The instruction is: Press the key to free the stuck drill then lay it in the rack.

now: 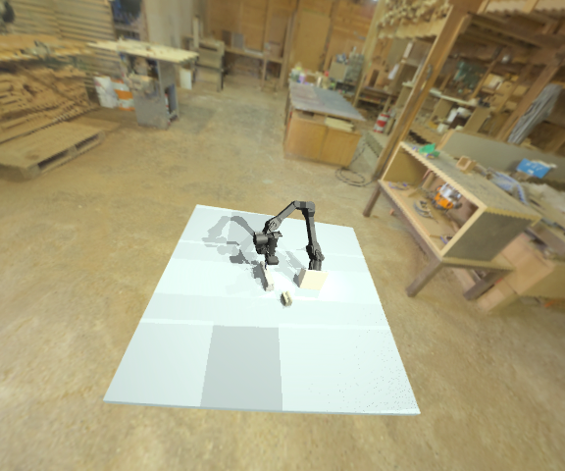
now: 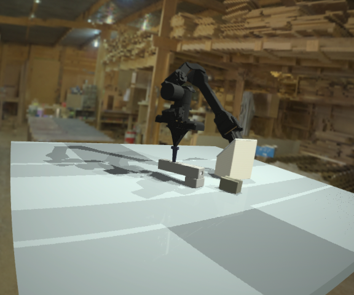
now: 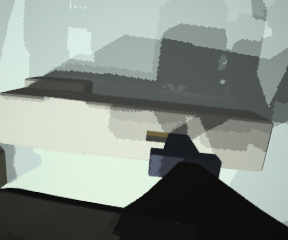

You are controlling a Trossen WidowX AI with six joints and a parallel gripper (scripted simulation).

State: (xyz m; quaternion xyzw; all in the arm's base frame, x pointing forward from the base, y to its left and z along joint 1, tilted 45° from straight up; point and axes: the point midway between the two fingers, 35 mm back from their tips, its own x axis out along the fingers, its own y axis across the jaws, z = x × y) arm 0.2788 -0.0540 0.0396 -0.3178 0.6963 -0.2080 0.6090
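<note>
The dark t-shaped key lies 3 cm below my gripper tip. Also, from my gripper tip: drill 2 cm behind, 6 cm to the left, 7 cm below; then rack block 12 cm behind, 19 cm to the left, 10 cm below; then grey fixture 1 cm behind, 4 cm to the left, 8 cm below.
</note>
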